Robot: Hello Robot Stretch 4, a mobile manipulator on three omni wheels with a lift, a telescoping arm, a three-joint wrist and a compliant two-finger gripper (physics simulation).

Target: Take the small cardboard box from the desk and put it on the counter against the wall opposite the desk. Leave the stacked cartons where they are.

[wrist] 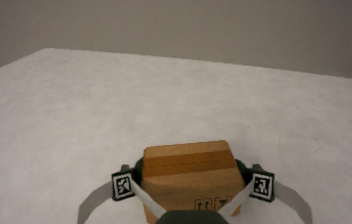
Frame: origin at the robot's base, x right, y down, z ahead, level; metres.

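Where they show: hand at its tool point: (188,173).
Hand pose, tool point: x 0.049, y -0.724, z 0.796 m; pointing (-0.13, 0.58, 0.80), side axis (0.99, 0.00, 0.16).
After its pixels a point has its place.
The small cardboard box (187,186) @[x 0.053, y -0.751, z 0.760 m] is at the lower middle of the wrist view, with a darker tape band across its top and printed marks on its near side. My gripper (192,171) @[x 0.049, y -0.724, z 0.796 m] is shut on the box, with one dark pad against its left side and the other against its right side. The box is roughly level on or very close to the pale desk top (100,110) @[x -0.134, y -0.693, z 0.939 m]; its underside is hidden. The stacked cartons and the counter do not show in this view.
The far edge of the desk top runs across the upper part of the view, with a corner at the upper left. A plain grey-brown wall (190,27) @[x -0.010, y -0.767, z 1.250 m] shows beyond it.
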